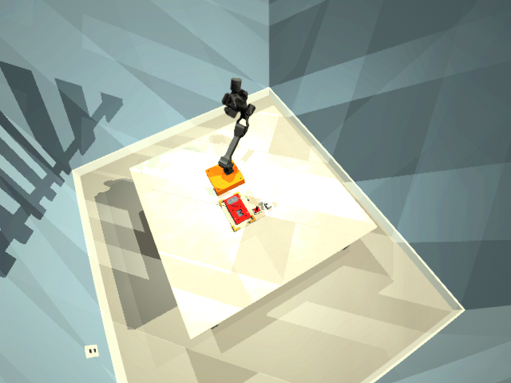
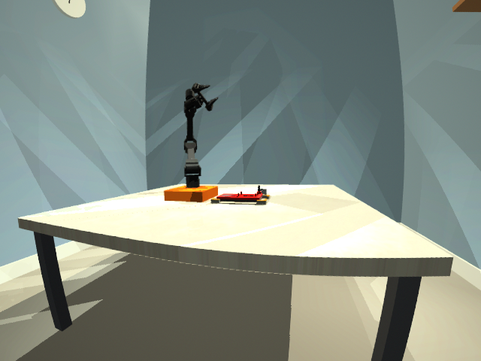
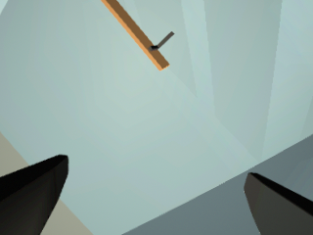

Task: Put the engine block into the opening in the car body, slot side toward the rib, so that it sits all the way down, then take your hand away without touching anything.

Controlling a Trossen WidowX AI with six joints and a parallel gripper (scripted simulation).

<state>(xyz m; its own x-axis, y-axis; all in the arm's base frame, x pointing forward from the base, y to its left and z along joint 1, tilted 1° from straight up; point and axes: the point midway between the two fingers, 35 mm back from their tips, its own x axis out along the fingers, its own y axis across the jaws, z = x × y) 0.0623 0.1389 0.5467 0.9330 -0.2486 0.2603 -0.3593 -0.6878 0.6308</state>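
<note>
The engine block is 280 mm ahead of my gripper tip, 40 mm to the right of it and 590 mm below it. From my gripper tip the other things lie so: pale base plate 200 mm ahead, 210 mm to the right, 600 mm below.
</note>
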